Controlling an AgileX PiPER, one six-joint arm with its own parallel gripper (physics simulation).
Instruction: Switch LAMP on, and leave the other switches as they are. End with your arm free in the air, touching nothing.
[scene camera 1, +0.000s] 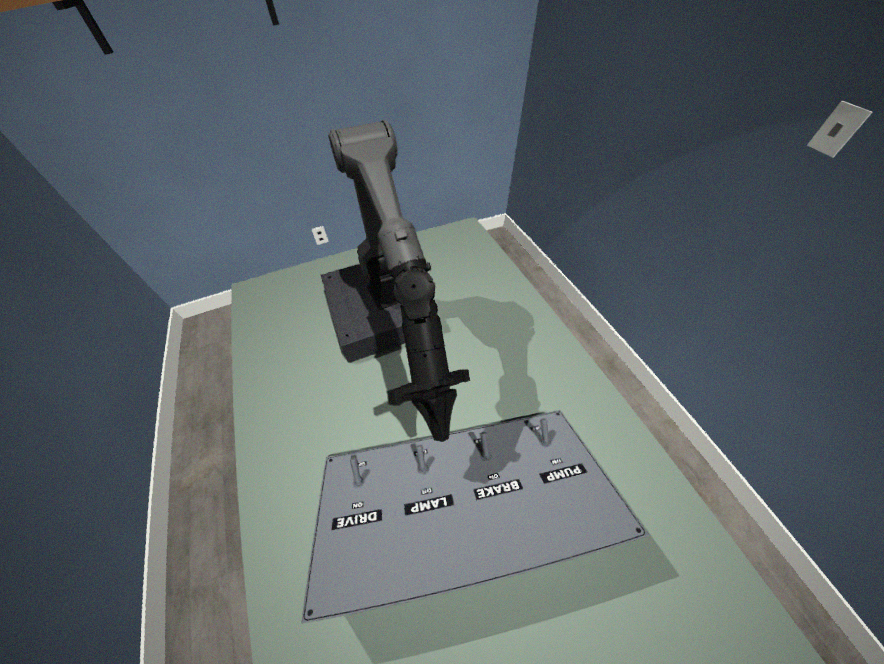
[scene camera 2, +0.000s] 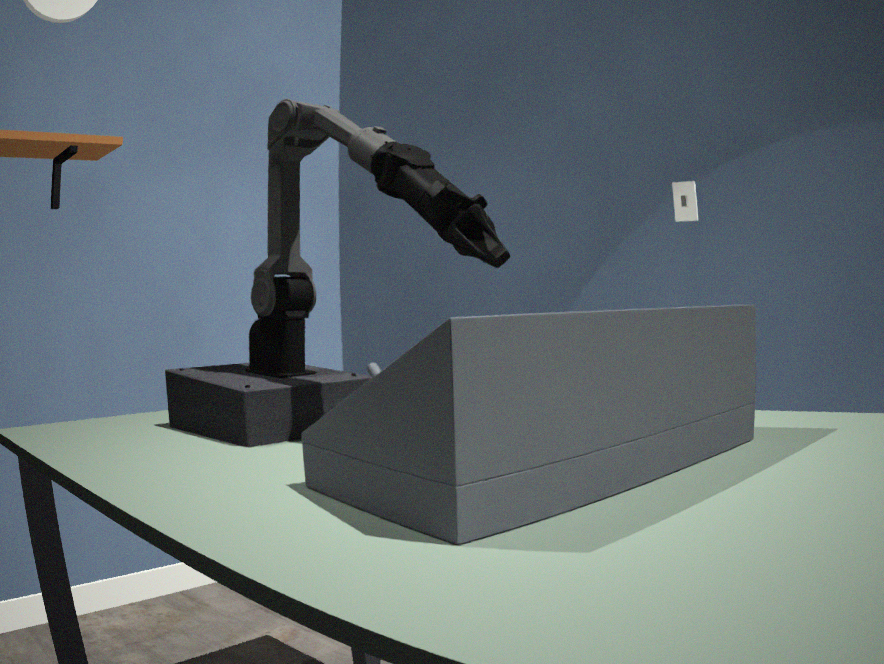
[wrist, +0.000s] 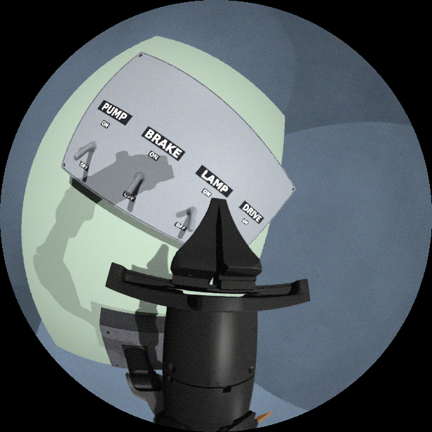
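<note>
You can see my gripper (scene camera 2: 502, 259), which is also there at (scene camera 1: 441, 439) and, from the wrist, at (wrist: 217, 205). There's a sloped grey switch panel (scene camera 2: 489, 423) as well, and that panel's also at (scene camera 1: 402, 533) and (wrist: 152, 119).
</note>
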